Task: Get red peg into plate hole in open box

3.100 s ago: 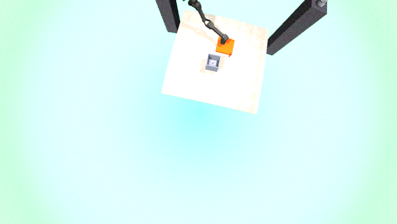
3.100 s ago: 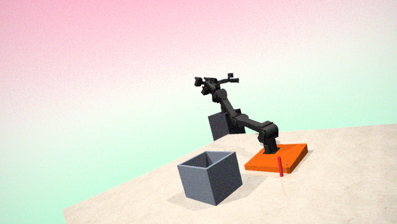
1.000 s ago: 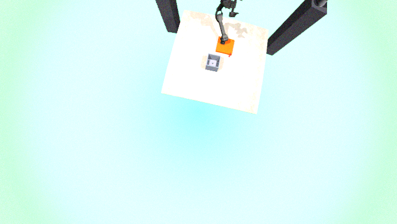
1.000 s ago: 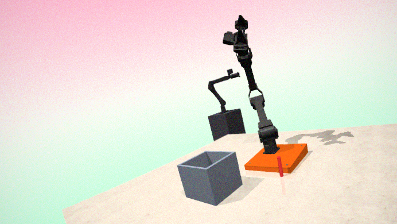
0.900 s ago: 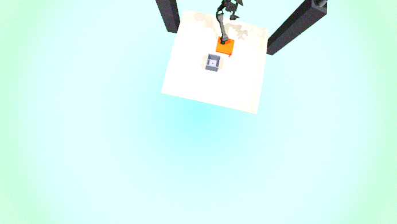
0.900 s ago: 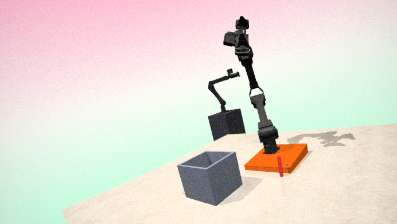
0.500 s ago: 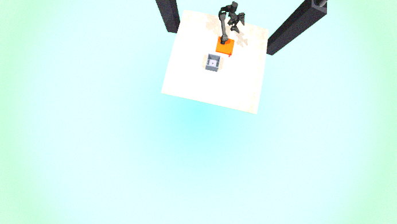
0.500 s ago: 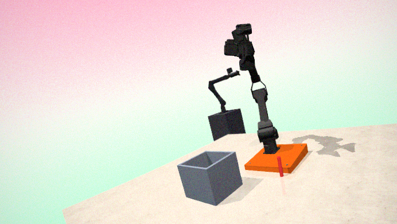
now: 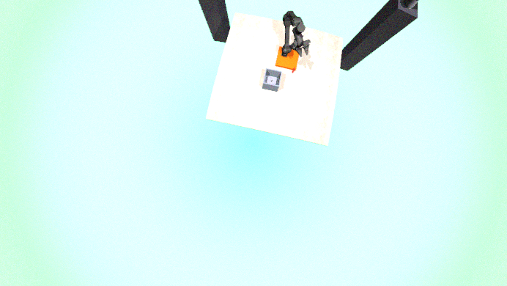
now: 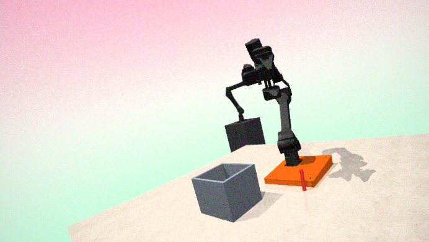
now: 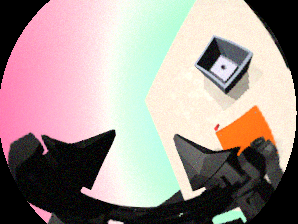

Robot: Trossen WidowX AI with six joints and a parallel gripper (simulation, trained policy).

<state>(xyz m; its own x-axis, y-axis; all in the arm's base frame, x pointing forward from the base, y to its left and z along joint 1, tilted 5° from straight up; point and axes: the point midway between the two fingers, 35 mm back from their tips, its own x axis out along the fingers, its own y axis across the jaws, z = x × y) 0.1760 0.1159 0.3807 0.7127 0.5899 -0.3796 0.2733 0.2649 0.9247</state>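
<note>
My gripper tip is 35 cm above the red peg and 7 cm past it.
</note>
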